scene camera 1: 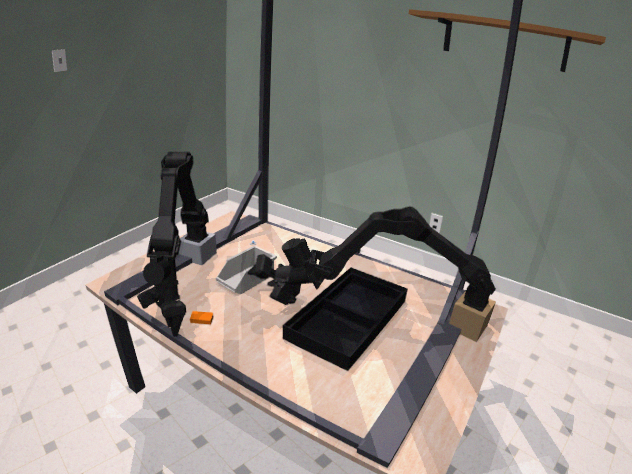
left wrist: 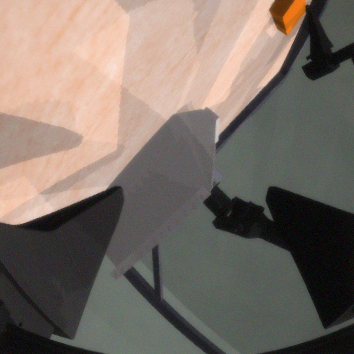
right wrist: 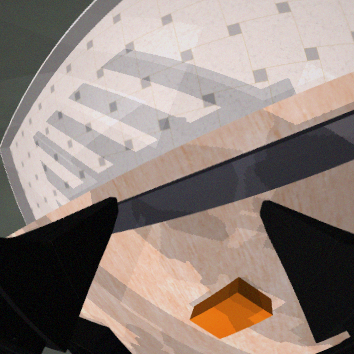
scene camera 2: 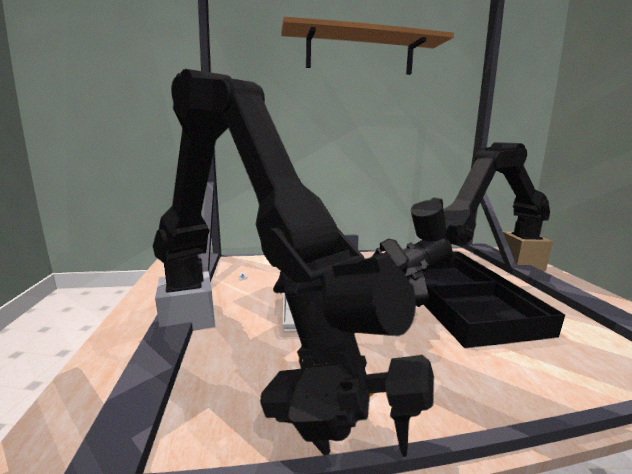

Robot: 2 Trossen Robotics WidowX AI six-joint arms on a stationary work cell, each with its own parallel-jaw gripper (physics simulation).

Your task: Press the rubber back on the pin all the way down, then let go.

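Places are measured from the left arm's base along level axes (x ahead, y left, z up), in metres.
Pixels of known places: left gripper, fingertip midpoint: [scene camera 1: 257,278] [left wrist: 196,193]; right gripper, fingertip midpoint: [scene camera 1: 172,331] [right wrist: 191,206] [scene camera 2: 364,454]; left arm's base, link origin: [scene camera 1: 475,302] [scene camera 2: 526,236]; right arm's base, link origin: [scene camera 1: 196,237] [scene camera 2: 184,283].
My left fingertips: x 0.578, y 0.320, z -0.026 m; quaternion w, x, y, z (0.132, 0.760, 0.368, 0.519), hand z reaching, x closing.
For each thing: its top centre in the pictures, then the offset to it from my left fingertips. "*": a spot on its surface instead.
- pale base, top centre: [scene camera 2: 242,273] [scene camera 1: 253,240] dy -0.221, dx +0.263, dz -0.056 m
- orange block, top centre: [right wrist: 227,319] [left wrist: 295,13] [scene camera 1: 201,315] dy +0.201, dx +0.031, dz -0.053 m
- grey bin, surface spot: [left wrist: 165,175] * dy -0.014, dx +0.047, dz -0.032 m
- black divided tray, top centre: [scene camera 2: 462,278] [scene camera 1: 350,305] dy -0.107, dx -0.274, dz -0.018 m
A tiny blue piece on a pale base [scene camera 1: 252,242] [scene camera 2: 242,276] sits on the table at the back left; it is too small to tell whether it is the pin or how far down the rubber back is. My left gripper [scene camera 1: 261,278] [left wrist: 196,193] is open and empty beside the grey bin, well away from the blue piece. My right gripper [scene camera 1: 175,331] [scene camera 2: 365,454] [right wrist: 191,206] is open and empty near the front frame bar, beside an orange block. The blue piece does not show in either wrist view.
The orange block [scene camera 1: 201,317] [left wrist: 288,14] [right wrist: 232,315] lies on the table and is mostly hidden in scene camera 2. The grey bin [scene camera 1: 235,290] [left wrist: 165,175] stands mid-back. A black divided tray [scene camera 1: 316,352] [scene camera 2: 515,331] stands to the right. A dark frame bar [scene camera 1: 245,374] [scene camera 2: 484,436] runs along the front.
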